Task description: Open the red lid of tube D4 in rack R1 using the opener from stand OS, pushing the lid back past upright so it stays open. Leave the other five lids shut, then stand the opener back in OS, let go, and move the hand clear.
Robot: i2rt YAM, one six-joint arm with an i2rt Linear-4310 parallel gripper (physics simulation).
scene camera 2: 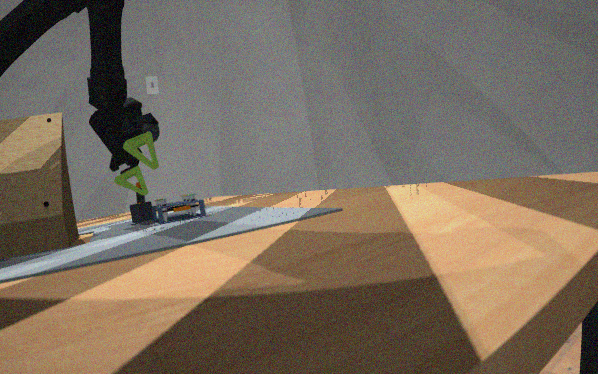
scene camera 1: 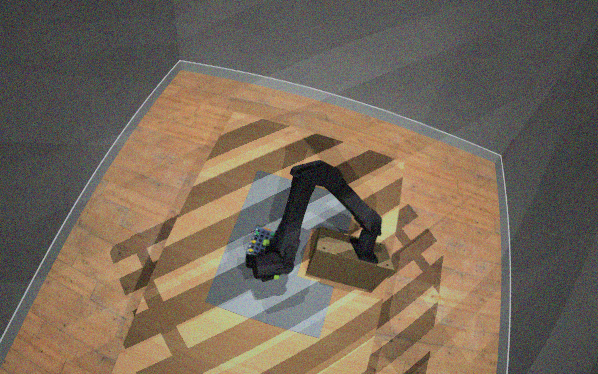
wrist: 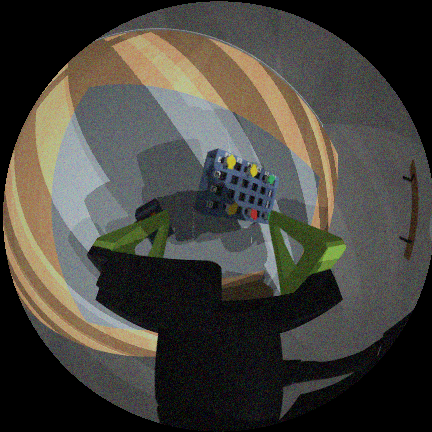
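Where they show: gripper, fingertip midpoint: (scene camera 2: 151,181) (wrist: 218,215); arm's base, link origin: (scene camera 1: 363,251).
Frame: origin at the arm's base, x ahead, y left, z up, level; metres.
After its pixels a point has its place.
Note:
The blue tube rack (scene camera 1: 253,239) @(x 0.400, y -0.016, z -0.122 m) (scene camera 2: 202,208) @(x 0.396, y -0.087, z -0.152 m) (wrist: 205,187) @(x 0.366, y 0.036, z -0.164 m) stands on the grey mat. In the wrist view its red lid (wrist: 254,214) @(x 0.336, y -0.026, z -0.124 m) is in the near row, beside a dark yellow lid (wrist: 232,209) @(x 0.343, y 0.014, z -0.124 m); it looks shut. Two yellow lids and a green lid are in the far row, and a bit of green shows by the right fingertip. The dark opener stand (scene camera 2: 142,213) @(x 0.322, y 0.092, z -0.149 m) (wrist: 148,208) @(x 0.342, y 0.116, z -0.127 m) is beside the rack, with the opener (scene camera 2: 140,198) @(x 0.327, y 0.110, z -0.116 m) upright in it, partly hidden behind a green finger. My gripper (scene camera 1: 271,260) @(x 0.344, y 0.057, z -0.086 m) (scene camera 2: 150,179) @(x 0.344, y 0.057, z -0.086 m) (wrist: 218,215) @(x 0.344, y 0.057, z -0.086 m) is open and empty, above the stand and the rack's near side.
The grey mat (scene camera 1: 300,317) @(x 0.168, y 0.246, z -0.166 m) (scene camera 2: 280,216) @(x 0.408, y -0.321, z -0.166 m) (wrist: 105,115) @(x 0.463, y 0.200, z -0.166 m) lies on the wooden table (scene camera 1: 150,320) @(x 0.728, y 0.411, z -0.168 m) (scene camera 2: 350,270) @(x 0.285, y -0.570, z -0.169 m). A large wooden block (scene camera 1: 345,267) @(x 0.057, y 0.073, z -0.003 m) (scene camera 2: 30,192) @(x 0.110, y -0.090, z -0.078 m) (wrist: 245,287) @(x 0.162, y -0.074, z -0.153 m) stands at the arm's base, beside the mat. Striped shadows cross the table and mat.

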